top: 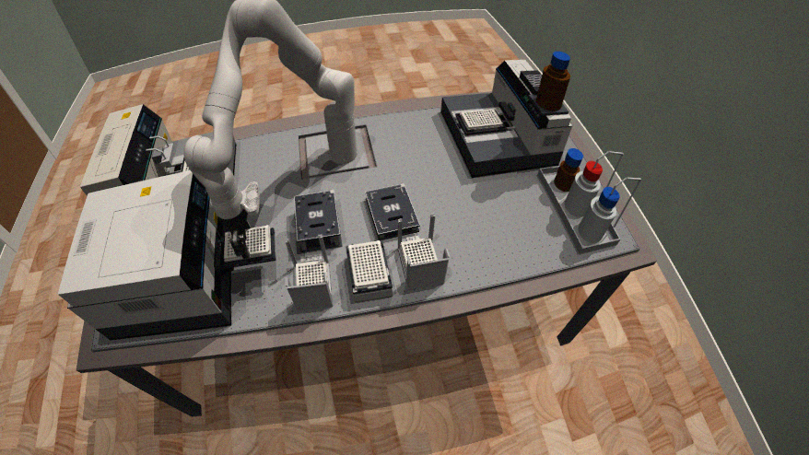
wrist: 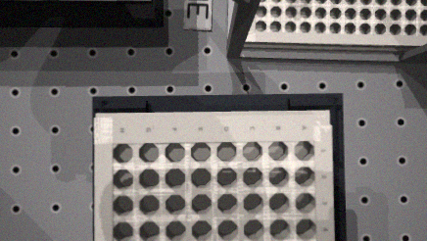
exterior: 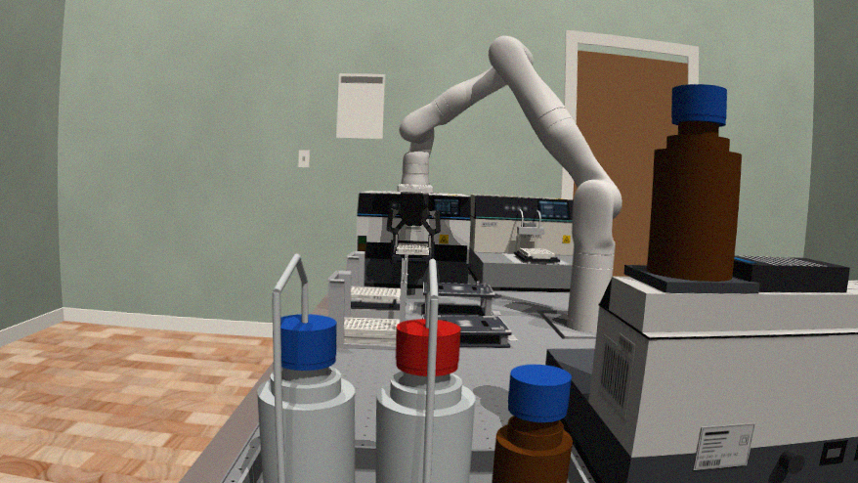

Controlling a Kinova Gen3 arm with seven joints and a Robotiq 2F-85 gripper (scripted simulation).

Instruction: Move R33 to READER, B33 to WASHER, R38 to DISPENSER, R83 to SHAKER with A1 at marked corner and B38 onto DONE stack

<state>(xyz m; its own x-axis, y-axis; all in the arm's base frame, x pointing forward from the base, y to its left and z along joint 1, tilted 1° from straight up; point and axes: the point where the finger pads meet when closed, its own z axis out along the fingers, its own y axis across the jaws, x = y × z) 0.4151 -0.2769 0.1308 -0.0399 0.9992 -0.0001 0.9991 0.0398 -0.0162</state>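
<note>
My hand is 30 mm above the dark reader tray. The rest, counted from my hand: regrip nest RG (120 mm behind, 180 mm to the left, 80 mm below); then reader housing (10 mm ahead, 290 mm to the right, 100 mm above); then washer nest (370 mm behind, 200 mm to the right, 40 mm below).
</note>
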